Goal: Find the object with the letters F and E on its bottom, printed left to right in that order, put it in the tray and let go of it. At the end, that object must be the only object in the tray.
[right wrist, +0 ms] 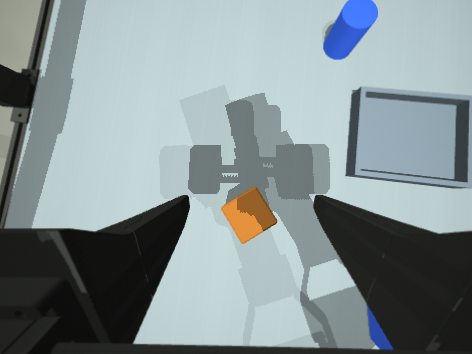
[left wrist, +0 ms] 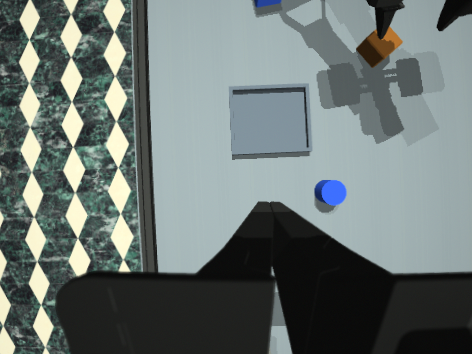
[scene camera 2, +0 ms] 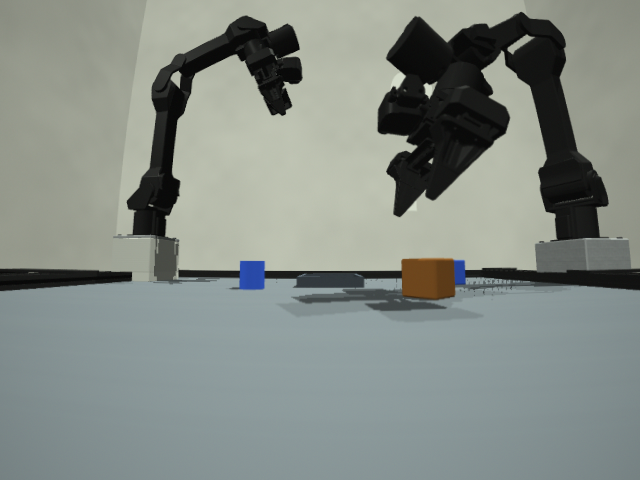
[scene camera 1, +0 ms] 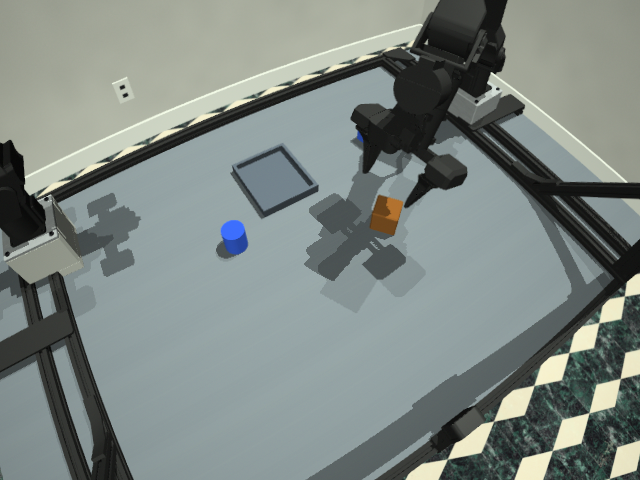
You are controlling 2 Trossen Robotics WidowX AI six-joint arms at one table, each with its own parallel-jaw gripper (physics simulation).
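Where they show: left gripper, fingertip midpoint: point(left wrist: 267, 212) point(scene camera 2: 283, 114); right gripper, fingertip midpoint: point(right wrist: 251, 201) point(left wrist: 409, 33) point(scene camera 2: 411, 208) point(scene camera 1: 385, 189); left arm's base at its link origin: point(scene camera 2: 148, 237) point(scene camera 1: 27, 226); right arm's base at its link origin: point(scene camera 2: 578, 241) point(scene camera 1: 472, 85).
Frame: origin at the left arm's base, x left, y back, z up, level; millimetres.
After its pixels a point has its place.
An orange cube point(scene camera 1: 386, 215) @(x -237, y -549, z -55 mm) point(scene camera 2: 428, 279) @(x -249, y -554, z -78 mm) point(left wrist: 375, 50) @(x -209, y -544, z -58 mm) point(right wrist: 249, 215) @(x -224, y -561, z -55 mm) stands on the table. A blue cylinder point(scene camera 1: 235, 238) @(x -159, y -314, z -56 mm) point(scene camera 2: 252, 274) @(x -159, y -323, z -76 mm) point(left wrist: 331, 192) @(x -137, y -316, z -56 mm) point(right wrist: 350, 30) @(x -147, y -335, z -60 mm) stands upright near the empty tray point(scene camera 1: 273, 178) @(x -42, y -433, z -93 mm) point(scene camera 2: 330, 281) @(x -110, y -438, z -89 mm) point(left wrist: 270, 122) @(x -45, y -430, z -93 mm) point(right wrist: 410, 137) @(x -37, y -432, z -93 mm). Another blue object point(scene camera 1: 360, 136) @(x -29, y -633, z -86 mm) point(scene camera 2: 459, 272) @(x -56, y -671, z -77 mm) point(left wrist: 268, 2) @(x -40, y -636, z -89 mm) point(right wrist: 377, 330) @(x -57, y -664, z -85 mm) is partly hidden or cut off in each view. No letters show; the undersides are hidden. My right gripper point(scene camera 1: 386, 189) @(x -228, y -543, z 5 mm) point(scene camera 2: 414, 206) @(x -228, y -543, z 5 mm) point(left wrist: 409, 33) @(x -228, y -543, z 5 mm) point(right wrist: 251, 201) @(x -228, y -543, z 5 mm) is open and empty, above the orange cube. My left gripper point(scene camera 2: 279, 112) @(x 0, y -326, z 282 mm) point(left wrist: 267, 212) @(x 0, y -326, z 282 mm) is shut and empty, high above the table.
A dark frame rail point(scene camera 1: 222, 116) @(x 163, y -409, z -79 mm) point(left wrist: 145, 150) @(x 160, y -379, z -80 mm) borders the table. White base blocks point(scene camera 1: 43, 248) @(x -50, y -17, z -13 mm) point(scene camera 2: 583, 255) @(x -108, y -861, z -50 mm) carry the arms. The tray lies between the blue cylinder and the other blue object in scene camera 1.
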